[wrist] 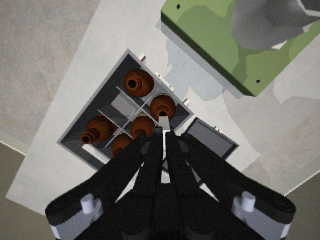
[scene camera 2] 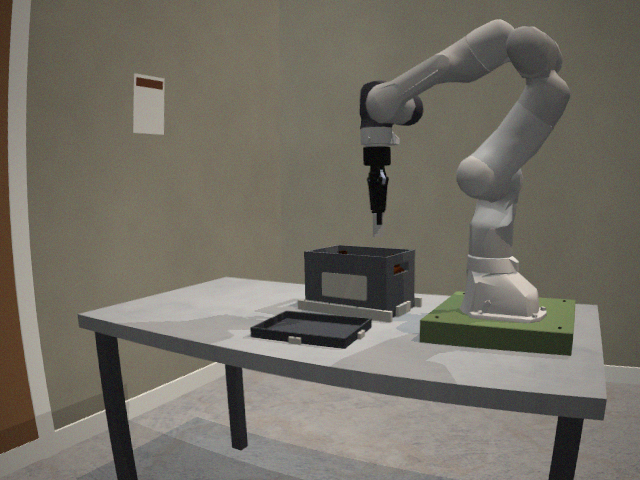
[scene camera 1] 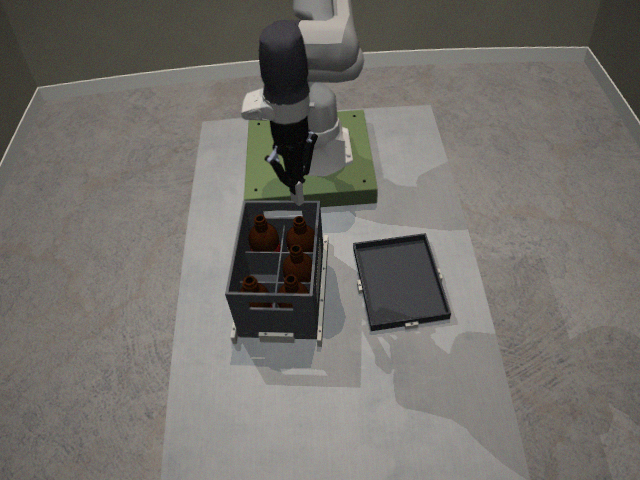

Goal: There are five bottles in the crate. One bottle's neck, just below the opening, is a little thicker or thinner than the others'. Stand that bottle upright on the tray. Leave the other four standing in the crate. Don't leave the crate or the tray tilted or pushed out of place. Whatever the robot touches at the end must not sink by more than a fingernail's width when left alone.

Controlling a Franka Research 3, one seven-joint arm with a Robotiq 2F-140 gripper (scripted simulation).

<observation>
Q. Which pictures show the gripper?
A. The wrist view, scene camera 2 and scene camera 1: all of them.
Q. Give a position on a bottle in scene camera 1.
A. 298, 263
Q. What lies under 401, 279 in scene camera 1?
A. A black tray.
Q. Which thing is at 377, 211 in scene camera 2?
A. The gripper.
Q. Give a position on a crate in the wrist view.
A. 111, 99
</observation>
